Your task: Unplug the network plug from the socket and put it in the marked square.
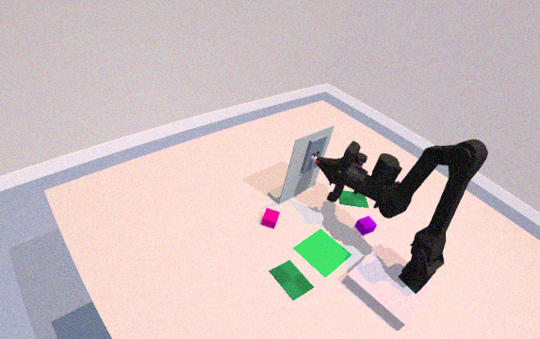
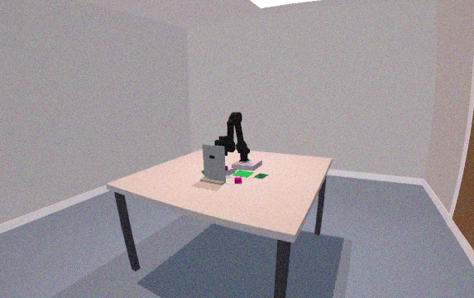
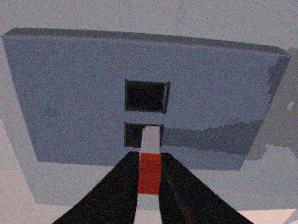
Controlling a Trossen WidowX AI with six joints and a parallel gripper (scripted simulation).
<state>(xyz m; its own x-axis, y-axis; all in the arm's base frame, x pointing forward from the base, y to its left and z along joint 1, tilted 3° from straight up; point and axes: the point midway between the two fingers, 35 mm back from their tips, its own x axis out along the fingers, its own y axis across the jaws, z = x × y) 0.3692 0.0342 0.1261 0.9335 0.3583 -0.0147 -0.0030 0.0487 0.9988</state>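
The green marked square lies 190 mm behind my gripper tip, 90 mm to the left of it and 160 mm below it. The rest, counted from my gripper tip: grey upright panel (40 mm ahead, 50 mm below); then network plug (right at my gripper tip); then magenta cube (30 mm behind, 150 mm to the left, 140 mm below).
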